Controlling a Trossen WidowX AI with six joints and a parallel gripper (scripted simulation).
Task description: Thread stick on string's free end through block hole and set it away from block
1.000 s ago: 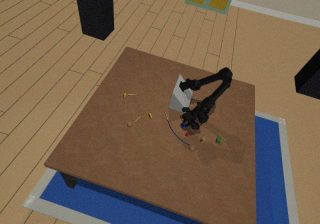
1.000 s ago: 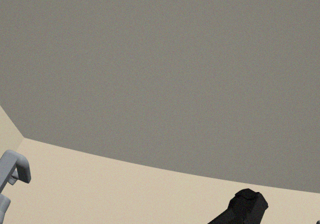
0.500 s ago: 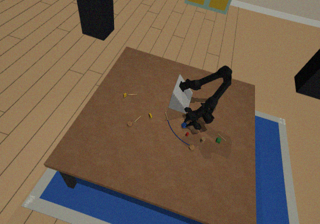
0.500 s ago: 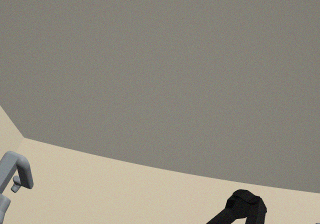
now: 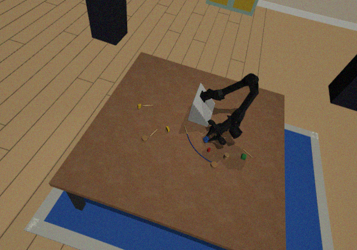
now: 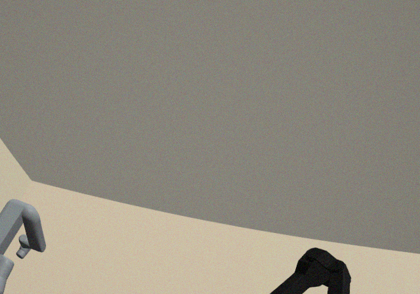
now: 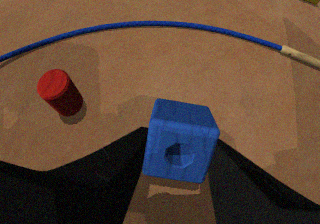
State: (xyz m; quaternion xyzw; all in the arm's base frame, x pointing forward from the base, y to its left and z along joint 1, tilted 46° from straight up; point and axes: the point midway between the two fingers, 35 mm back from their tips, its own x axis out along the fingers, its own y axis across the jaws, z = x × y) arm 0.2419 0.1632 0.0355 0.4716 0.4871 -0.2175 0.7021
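Right now the blue cube is right at my gripper tip. Also, from my gripper tip: wooden cylinder: 15 cm to the left, 7 cm ahead, 1 cm below; then red peg: 7 cm ahead, 3 cm to the left, 1 cm below; then thin wooden stick: 15 cm to the right, 2 cm below, 2 cm behind.
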